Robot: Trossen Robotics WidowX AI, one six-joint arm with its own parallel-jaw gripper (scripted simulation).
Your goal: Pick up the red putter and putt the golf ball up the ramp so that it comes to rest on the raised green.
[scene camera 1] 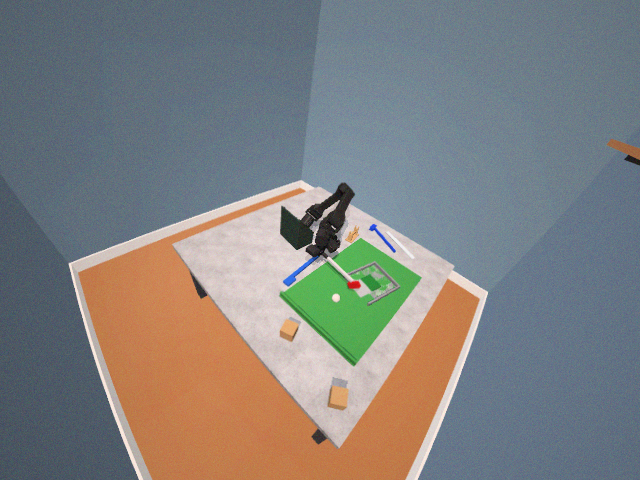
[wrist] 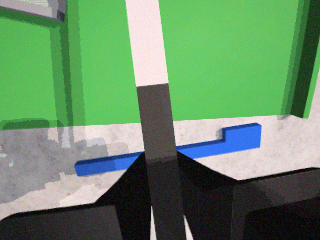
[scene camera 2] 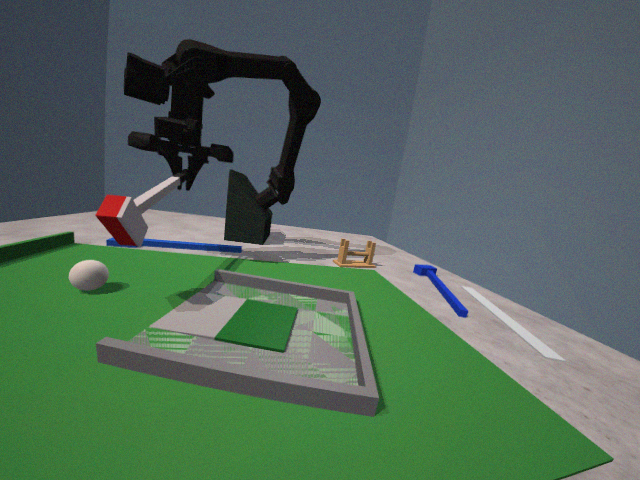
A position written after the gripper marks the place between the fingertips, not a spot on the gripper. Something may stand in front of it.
The gripper [scene camera 2: 183, 190] holds a red putter. Further things: a white stick [scene camera 2: 542, 349], a white golf ball [scene camera 2: 88, 275] and a wooden stand [scene camera 2: 368, 255].
The gripper is seen too in the wrist view [wrist: 158, 156]. The wrist view misses the white stick: it is out of frame. The wrist view does not show the white golf ball: it is out of frame.
